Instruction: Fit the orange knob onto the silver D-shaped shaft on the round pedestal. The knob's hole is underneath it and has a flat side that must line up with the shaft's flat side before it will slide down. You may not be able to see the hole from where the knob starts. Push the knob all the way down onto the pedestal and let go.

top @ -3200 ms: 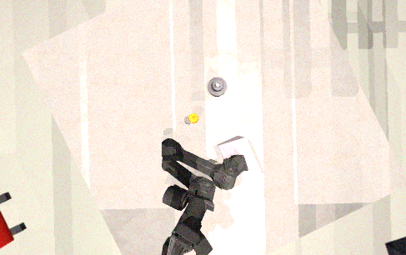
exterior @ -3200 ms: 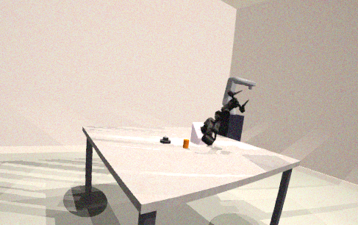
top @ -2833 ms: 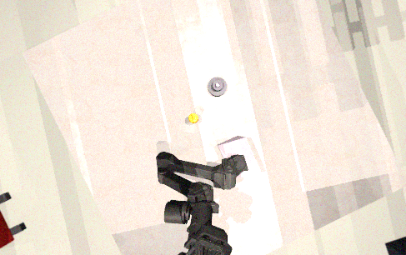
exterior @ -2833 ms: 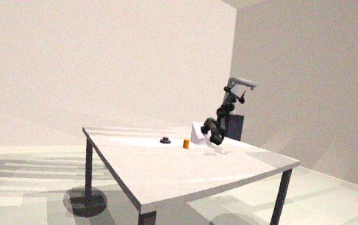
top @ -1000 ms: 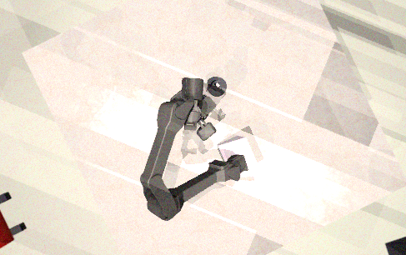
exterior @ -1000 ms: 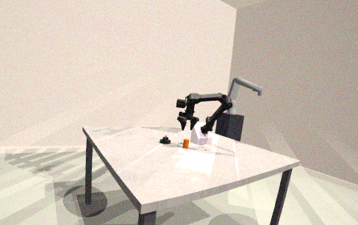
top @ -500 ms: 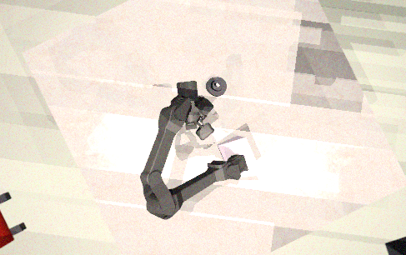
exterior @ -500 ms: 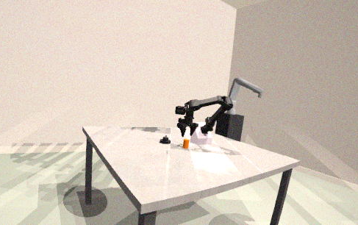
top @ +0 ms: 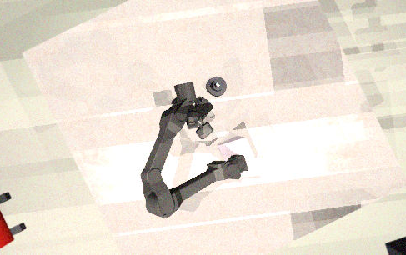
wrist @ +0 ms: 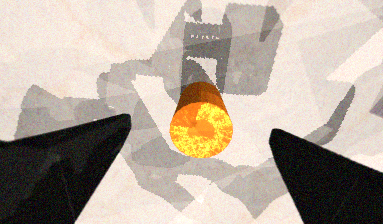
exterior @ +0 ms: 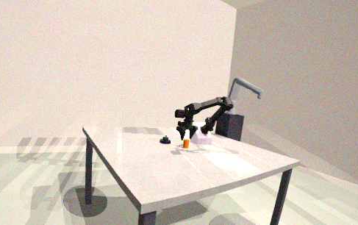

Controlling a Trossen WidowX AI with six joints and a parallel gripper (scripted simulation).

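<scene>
The orange knob is 2 cm below my gripper tip. From my gripper tip the other things lie so: dark round pedestal (14 cm to the right, 10 cm ahead, 3 cm below).
</scene>
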